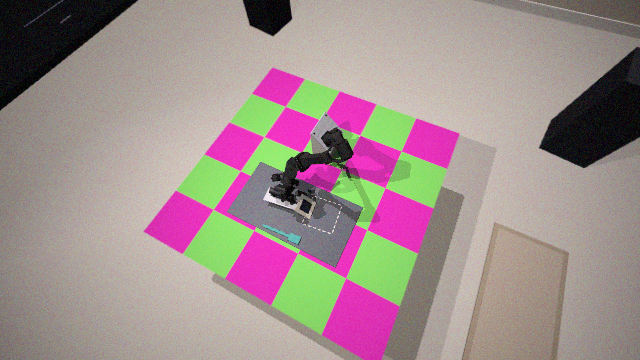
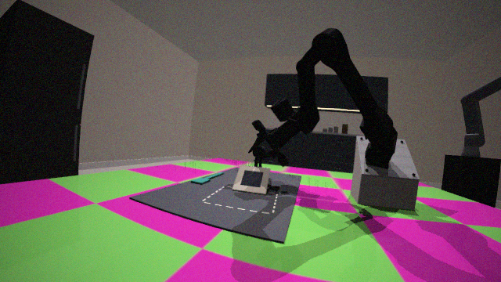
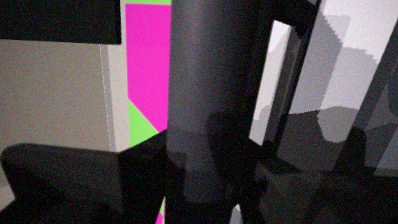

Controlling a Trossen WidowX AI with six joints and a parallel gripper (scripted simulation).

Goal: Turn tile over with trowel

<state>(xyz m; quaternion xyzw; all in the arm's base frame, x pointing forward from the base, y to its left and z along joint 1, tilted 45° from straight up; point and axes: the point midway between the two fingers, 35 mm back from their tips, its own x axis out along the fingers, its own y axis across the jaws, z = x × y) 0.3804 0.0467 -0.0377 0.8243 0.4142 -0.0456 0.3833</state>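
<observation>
Now: gripper tip 50 mm past the tile, 90 mm to the right of it and 60 mm above it. Round my gripper tip: teal flat tool (120 mm ahead, 90 mm to the left, 90 mm below); small trowel (30 mm behind, 10 mm below); grey mat (10 mm behind, 40 mm to the left, 110 mm below).
</observation>
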